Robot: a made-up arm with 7 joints. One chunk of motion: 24 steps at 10 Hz.
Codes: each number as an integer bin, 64 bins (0 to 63) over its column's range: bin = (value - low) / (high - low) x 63, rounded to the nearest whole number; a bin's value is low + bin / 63 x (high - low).
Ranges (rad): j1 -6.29..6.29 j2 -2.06..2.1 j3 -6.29..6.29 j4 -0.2..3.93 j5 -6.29..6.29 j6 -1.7..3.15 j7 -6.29..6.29
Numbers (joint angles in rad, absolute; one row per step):
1: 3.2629 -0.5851 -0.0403 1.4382 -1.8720 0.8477 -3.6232
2: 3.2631 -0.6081 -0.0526 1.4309 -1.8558 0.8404 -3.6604
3: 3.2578 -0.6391 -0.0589 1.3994 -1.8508 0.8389 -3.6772
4: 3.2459 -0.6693 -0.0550 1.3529 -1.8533 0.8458 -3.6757
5: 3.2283 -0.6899 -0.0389 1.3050 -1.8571 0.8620 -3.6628
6: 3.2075 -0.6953 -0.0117 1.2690 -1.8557 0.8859 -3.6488
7: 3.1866 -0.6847 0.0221 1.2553 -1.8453 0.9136 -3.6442
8: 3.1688 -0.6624 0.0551 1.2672 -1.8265 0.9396 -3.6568
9: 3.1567 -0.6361 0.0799 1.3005 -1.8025 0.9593 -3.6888
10: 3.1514 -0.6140 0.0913 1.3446 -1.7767 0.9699 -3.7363
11: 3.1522 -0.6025 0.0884 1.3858 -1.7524 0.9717 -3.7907
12: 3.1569 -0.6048 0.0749 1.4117 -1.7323 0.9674 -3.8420
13: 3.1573 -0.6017 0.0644 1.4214 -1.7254 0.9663 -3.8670
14: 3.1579 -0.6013 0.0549 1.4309 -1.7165 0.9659 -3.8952
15: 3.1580 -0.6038 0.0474 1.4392 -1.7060 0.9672 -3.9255
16: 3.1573 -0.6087 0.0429 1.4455 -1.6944 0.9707 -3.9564
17: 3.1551 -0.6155 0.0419 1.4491 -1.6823 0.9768 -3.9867
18: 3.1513 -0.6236 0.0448 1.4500 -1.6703 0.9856 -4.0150
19: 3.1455 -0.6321 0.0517 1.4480 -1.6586 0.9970 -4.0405
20: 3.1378 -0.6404 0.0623 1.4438 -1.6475 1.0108 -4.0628
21: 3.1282 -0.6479 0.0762 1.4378 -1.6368 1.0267 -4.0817
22: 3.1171 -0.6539 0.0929 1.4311 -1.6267 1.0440 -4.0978
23: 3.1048 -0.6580 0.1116 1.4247 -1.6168 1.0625 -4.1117
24: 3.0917 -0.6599 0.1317 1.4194 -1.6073 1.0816 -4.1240
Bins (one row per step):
1: 48 22 31 25 22 33 13
2: 48 22 31 25 22 33 13
3: 48 22 31 24 22 33 13
4: 48 21 31 24 22 33 13
5: 48 21 31 23 22 33 13
6: 48 21 31 22 22 34 13
7: 47 21 32 22 22 34 13
8: 47 21 32 22 22 34 13
9: 47 22 32 23 22 35 13
10: 47 22 32 24 23 35 13
11: 47 22 32 24 23 35 13
12: 47 22 32 25 23 35 12
13: 47 22 32 25 23 35 12
14: 47 22 32 25 23 35 12
15: 47 22 32 25 23 35 12
16: 47 22 32 25 23 35 12
17: 47 22 32 25 23 35 12
18: 47 22 32 25 23 35 11
19: 47 22 32 25 23 35 11
20: 47 21 32 25 23 35 11
21: 47 21 32 25 23 35 11
22: 47 21 32 25 23 36 11
23: 47 21 32 25 23 36 11
24: 47 21 32 25 23 36 11

